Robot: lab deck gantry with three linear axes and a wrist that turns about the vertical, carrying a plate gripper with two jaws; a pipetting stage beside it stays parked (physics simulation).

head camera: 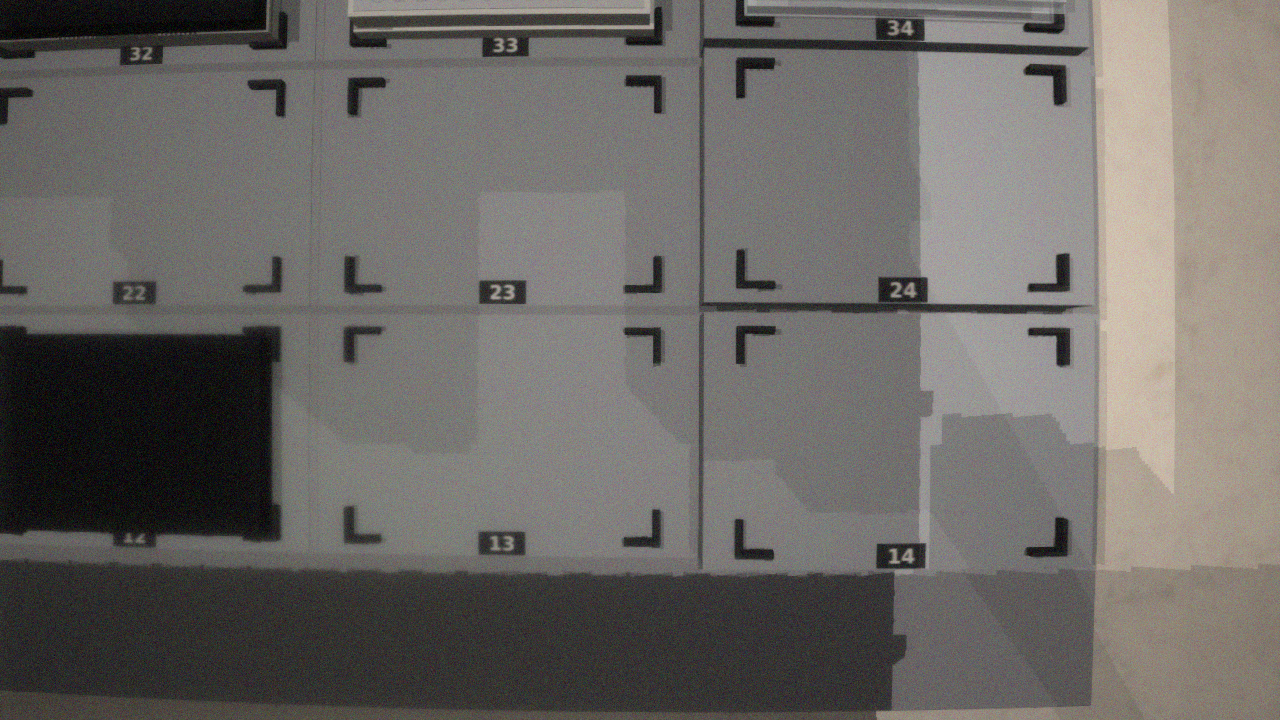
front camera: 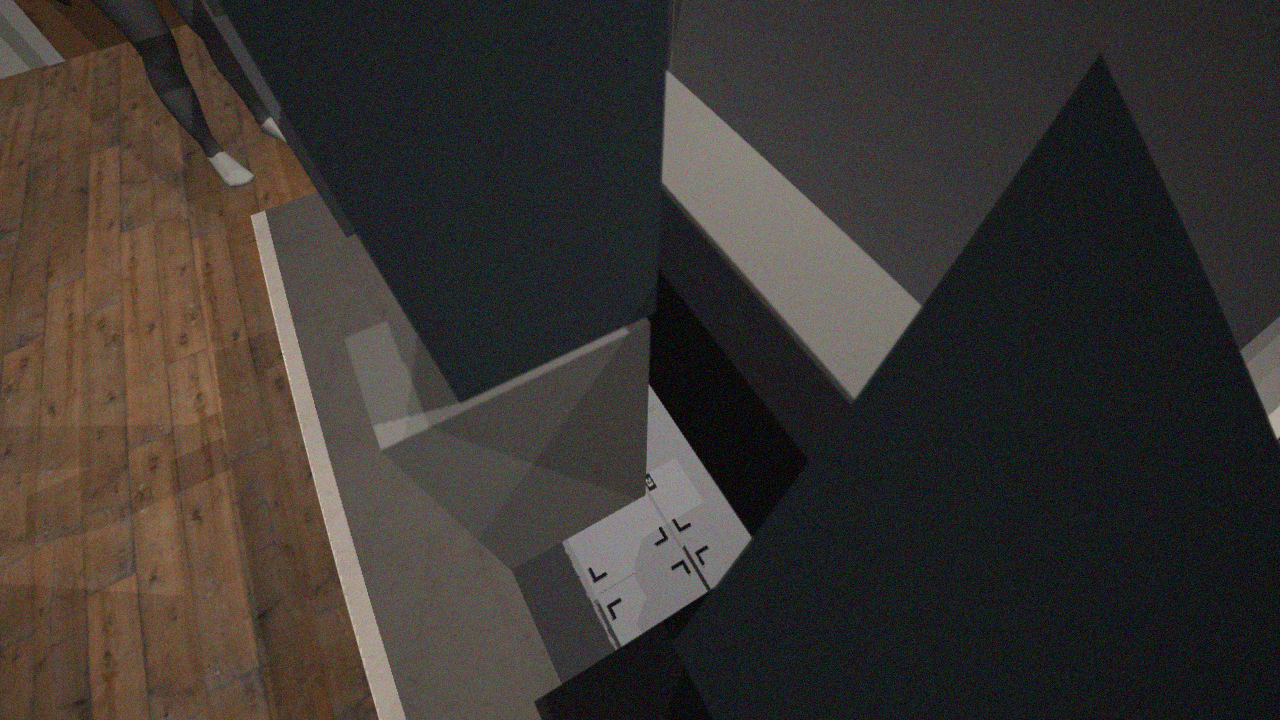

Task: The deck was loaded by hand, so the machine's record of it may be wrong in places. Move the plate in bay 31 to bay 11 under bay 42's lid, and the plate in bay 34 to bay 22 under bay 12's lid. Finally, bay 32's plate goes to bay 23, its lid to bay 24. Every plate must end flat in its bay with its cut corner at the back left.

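Places are measured from the robot's base along level axes (x right, y ahead, z up), in metres.
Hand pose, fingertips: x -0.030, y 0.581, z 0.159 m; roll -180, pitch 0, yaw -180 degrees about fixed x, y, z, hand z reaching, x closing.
Each offset is from my fingertips to the top centre of the thing. "spot": to the spot under its first point.
In the head view, a black lid @(dx -0.013, dy -0.353, dz -0.151 m) (head camera: 134, 429) lies within the corner marks of bay 12, lower left. The near edge of a black labware piece @(spot: dx -0.187, dy -0.341, dz -0.142 m) (head camera: 134, 17) in bay 32 shows at the top left. The near edge of a clear, pale plate @(spot: dx -0.185, dy -0.027, dz -0.137 m) (head camera: 904, 8) in bay 34 shows at the top right. Their cut corners are out of view. Bays 22 @(spot: dx -0.124, dy -0.333, dz -0.159 m) (head camera: 179, 179), 23 (head camera: 402, 179) and 24 @(spot: dx -0.118, dy -0.057, dz -0.144 m) (head camera: 823, 179) show bare between their corner marks. Bays 31, 11 and 42 do not show there. A dark corner of my gripper's body shows low in the front view; its jaws are hidden.
A pale piece @(spot: dx -0.186, dy -0.188, dz -0.145 m) (head camera: 501, 13) sits in bay 33. Bays 13 @(spot: dx -0.016, dy -0.159, dz -0.159 m) (head camera: 572, 429) and 14 @(spot: dx -0.022, dy -0.057, dz -0.144 m) (head camera: 823, 420) have corner marks. In the front view the dark gantry column (front camera: 483, 179), the grey block (front camera: 554, 429) beneath it and a dark arm (front camera: 1029, 402) cover most of the deck.
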